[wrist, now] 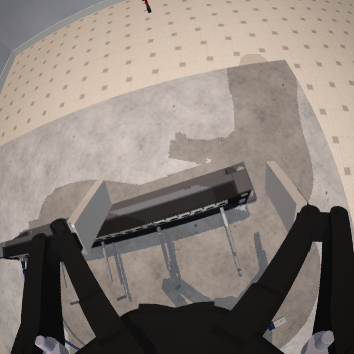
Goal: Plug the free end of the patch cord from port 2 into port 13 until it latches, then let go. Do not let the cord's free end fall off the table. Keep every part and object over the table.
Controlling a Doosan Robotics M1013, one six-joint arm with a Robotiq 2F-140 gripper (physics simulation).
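Frame: origin at the arm's base, x ahead, y left, z up, level; centimetres.
Seen in the pictures: gripper, fingertip midpoint: (184, 184).
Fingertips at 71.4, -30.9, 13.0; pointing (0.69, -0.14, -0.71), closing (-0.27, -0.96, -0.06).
A point is followed by its place in that frame, as x, y, z.
The dark patch panel (175, 201) @(73.3, -28.3, 2.1) lies slantwise across the view, with its row of ports along the lower edge. Port numbers are not readable, so I cannot tell ports 2 and 13. A blue cord end (23, 267) @(71.6, 4.4, 0.2) shows at the panel's left end. Part of the blue cord (72, 345) @(54.3, 1.4, -4.1) shows at the lower left. The cord's free end, a clear plug (278, 322) @(48.9, -36.4, -6.8) with a blue boot, lies at the lower right, partly behind my right finger linkage. My gripper (184, 184) @(71.4, -30.9, 13.0) is open, its pads wide apart above the panel, with nothing between them. The middle of the cord is hidden by the gripper body.
Thin metal rods (231, 241) @(65.7, -33.4, -2.2) (163, 245) @(68.7, -23.8, -2.3) (107, 262) @(68.8, -13.9, -2.3) stick out from the panel's port side. The mottled grey table (125, 135) @(93.2, -21.6, -7.8) has its far edge above the panel and its right edge beyond the right finger. The tiled floor (165, 45) lies past these edges. Arm shadows fall over the table.
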